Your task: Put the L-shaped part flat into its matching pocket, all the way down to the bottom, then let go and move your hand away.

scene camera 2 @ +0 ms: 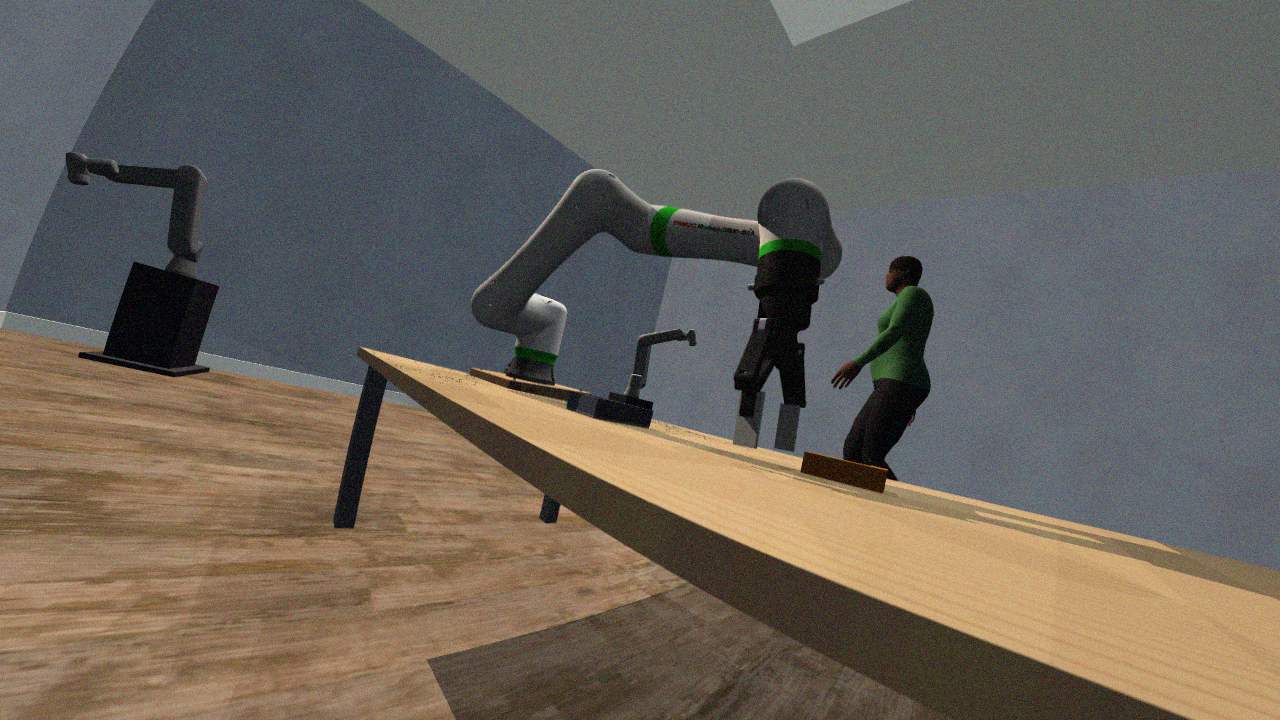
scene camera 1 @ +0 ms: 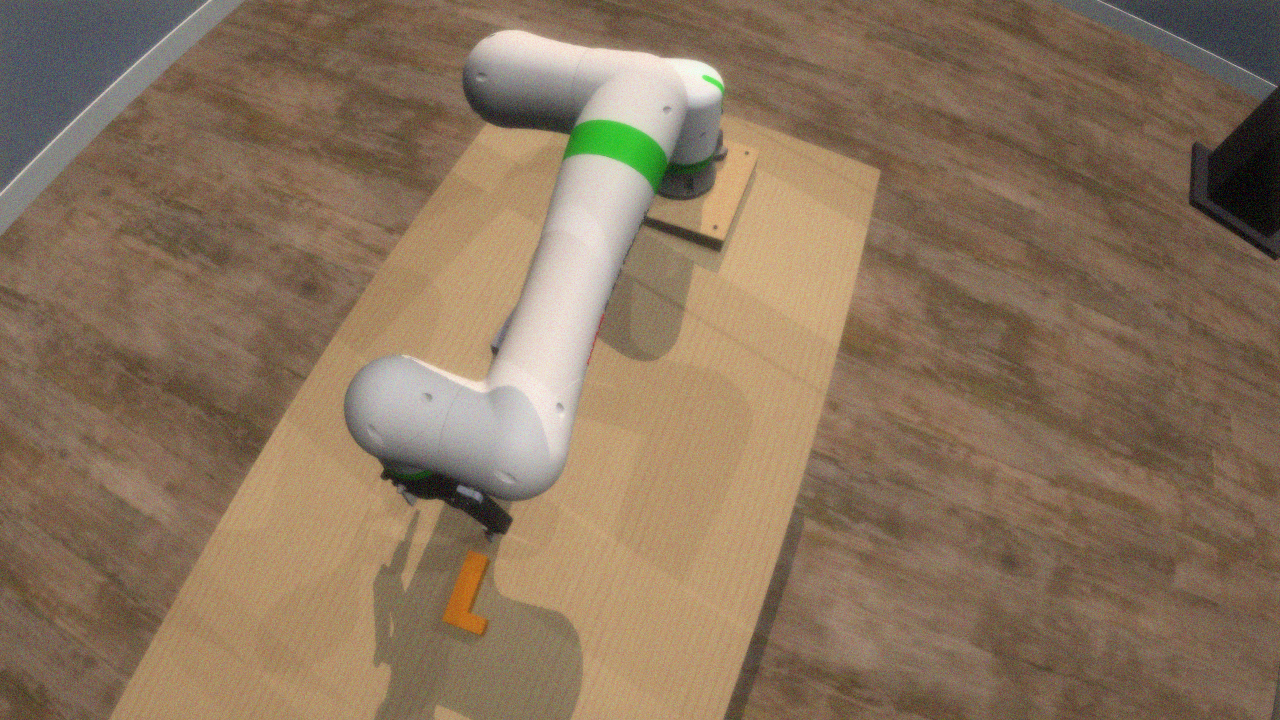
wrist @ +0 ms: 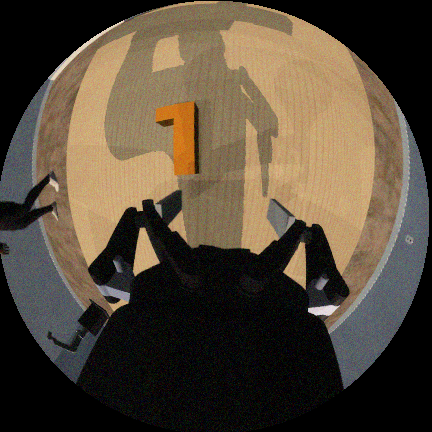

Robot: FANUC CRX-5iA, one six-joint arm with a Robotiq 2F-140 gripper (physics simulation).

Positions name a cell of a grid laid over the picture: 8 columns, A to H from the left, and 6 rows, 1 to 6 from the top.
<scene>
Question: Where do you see a dark pocket block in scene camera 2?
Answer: At D4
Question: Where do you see an orange L-shaped part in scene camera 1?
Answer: C6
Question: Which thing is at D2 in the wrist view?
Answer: An orange L-shaped part.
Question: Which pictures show my gripper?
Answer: Scene camera 2, scene camera 1 and the wrist view: all of them.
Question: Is my gripper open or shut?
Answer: Open.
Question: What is my gripper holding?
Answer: Nothing.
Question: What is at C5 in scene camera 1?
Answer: My gripper.
</scene>
